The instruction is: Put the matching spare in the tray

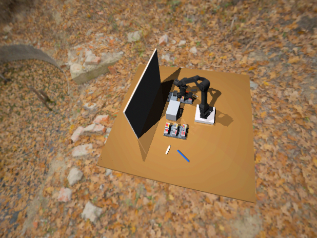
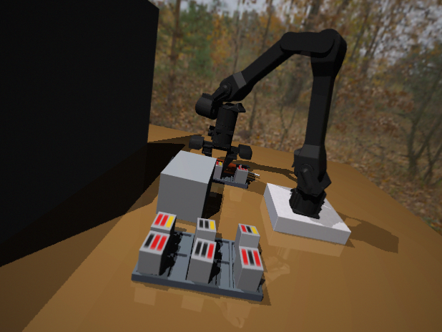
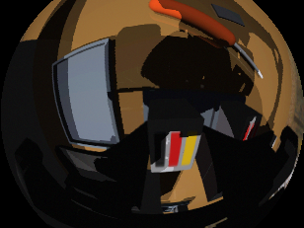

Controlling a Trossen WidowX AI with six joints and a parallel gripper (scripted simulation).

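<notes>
My gripper tip is now 100 mm short of the grey tray, 20 mm to the left of it and 10 mm above it. Round my gripper tip: tall black panel (300 mm ahead, 170 mm to the left, 210 mm above); then blue pen (140 mm behind, 570 mm to the left, 10 mm below); then grey spare (20 mm above).
</notes>
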